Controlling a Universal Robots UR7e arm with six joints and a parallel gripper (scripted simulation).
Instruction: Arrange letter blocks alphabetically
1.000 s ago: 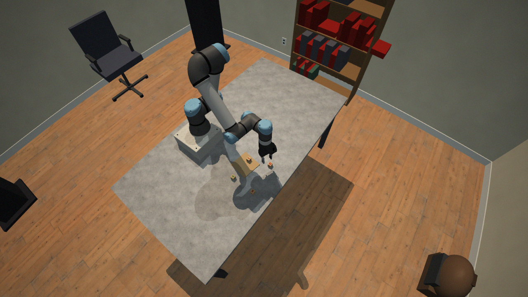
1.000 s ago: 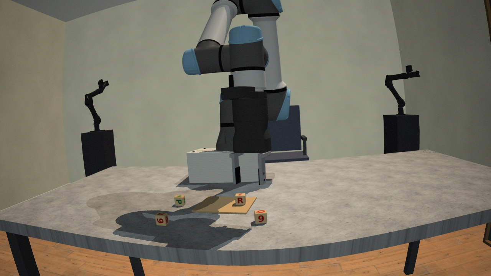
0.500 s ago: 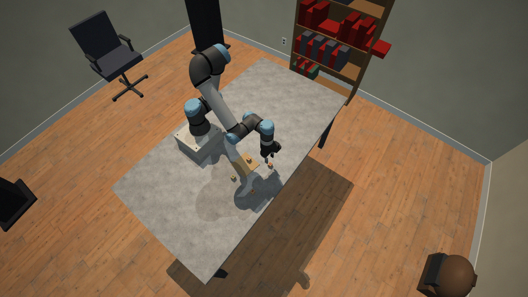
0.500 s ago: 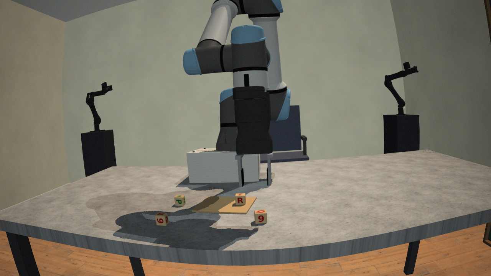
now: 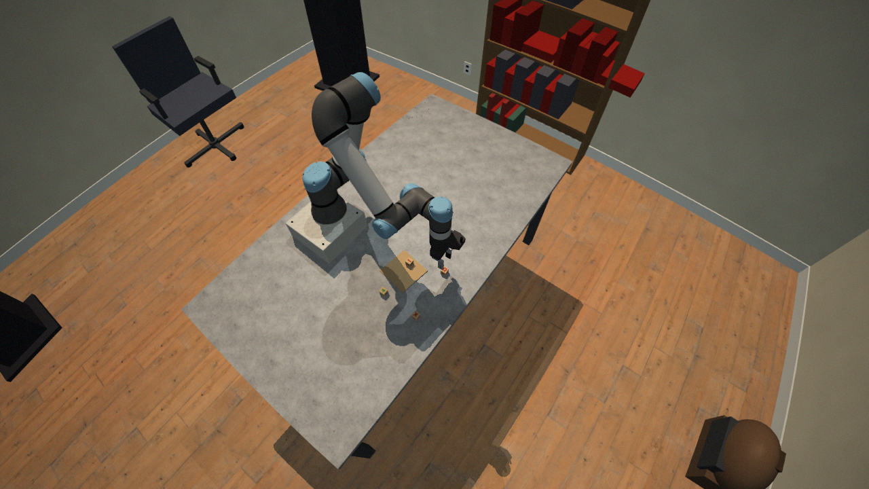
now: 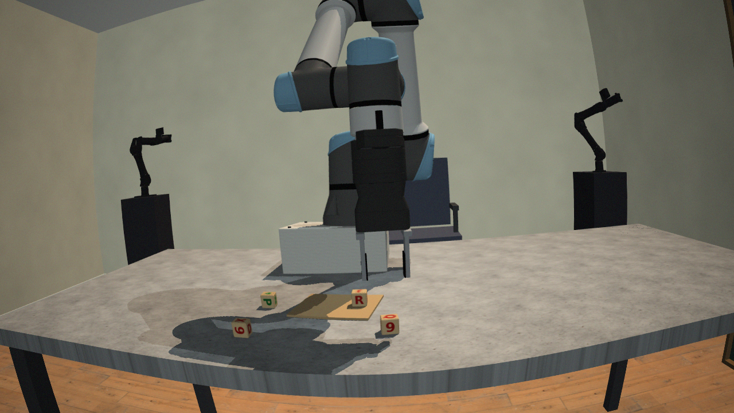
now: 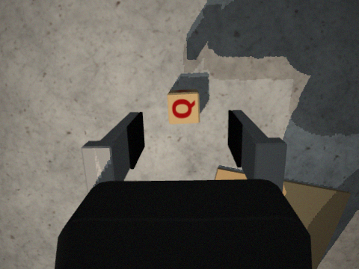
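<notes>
Now: the Q block 90 mm below my hand. Round my hand: X block (220 mm to the right, 90 mm below); then tan mat (150 mm behind, 100 mm below, 80 mm to the right).
</notes>
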